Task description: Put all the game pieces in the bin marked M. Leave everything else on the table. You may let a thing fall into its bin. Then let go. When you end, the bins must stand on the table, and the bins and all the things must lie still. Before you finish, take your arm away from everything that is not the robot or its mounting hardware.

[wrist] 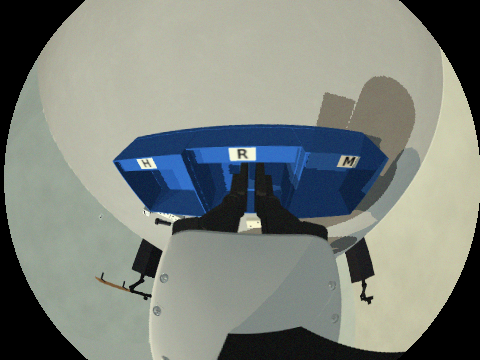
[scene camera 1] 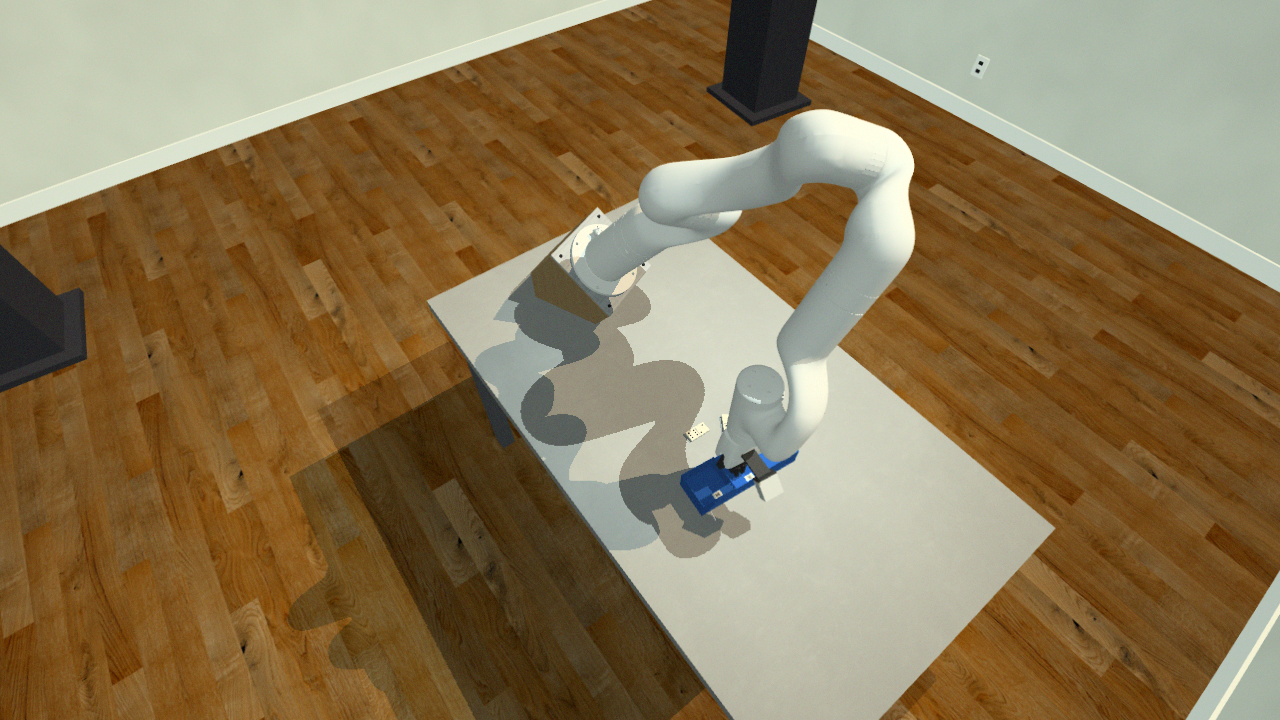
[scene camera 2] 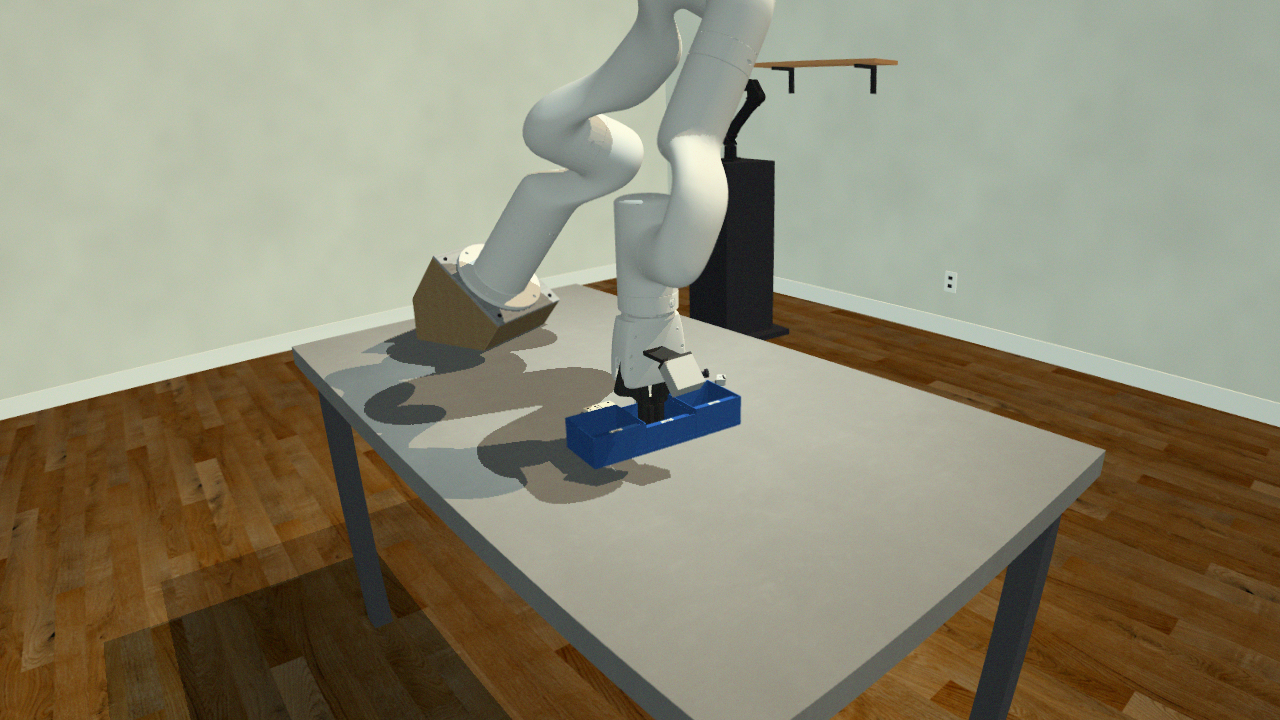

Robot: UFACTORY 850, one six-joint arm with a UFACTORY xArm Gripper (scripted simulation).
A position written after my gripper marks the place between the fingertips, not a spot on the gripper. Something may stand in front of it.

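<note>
In scene camera 2 I can see my gripper (scene camera 2: 651, 426) along with a blue three-part bin (scene camera 2: 602, 437). The wrist view shows me the bin (wrist: 330, 184) too, and my gripper (wrist: 251, 172) as well. And in scene camera 1 there's my gripper (scene camera 1: 736, 469), plus the bin (scene camera 1: 707, 487).
</note>
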